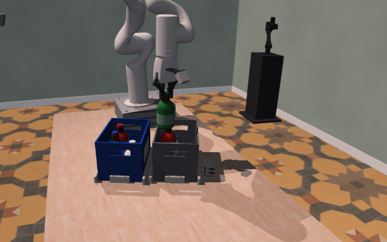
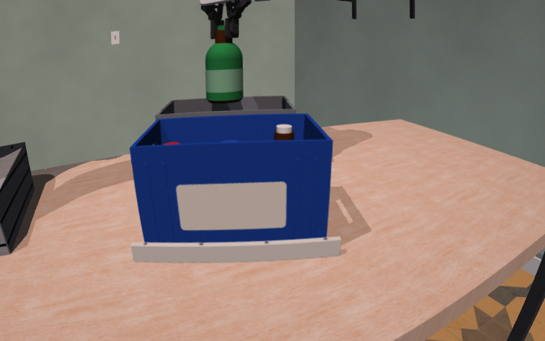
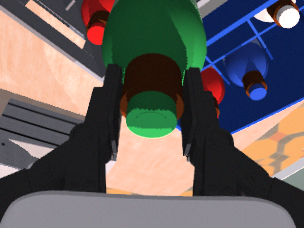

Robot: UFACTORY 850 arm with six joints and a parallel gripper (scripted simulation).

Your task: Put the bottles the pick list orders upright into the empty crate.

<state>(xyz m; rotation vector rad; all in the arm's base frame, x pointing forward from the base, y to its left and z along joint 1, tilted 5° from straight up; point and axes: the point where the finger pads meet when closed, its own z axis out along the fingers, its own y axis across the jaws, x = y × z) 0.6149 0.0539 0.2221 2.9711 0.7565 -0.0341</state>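
My gripper is now 7 cm above the green bottle. From my hand the other things lie so: grey crate: 1 cm ahead, 5 cm to the left, 25 cm below; white-cap bottle: 6 cm ahead, 15 cm to the right, 25 cm below; red-label bottle: 8 cm behind, 3 cm to the left, 25 cm below.
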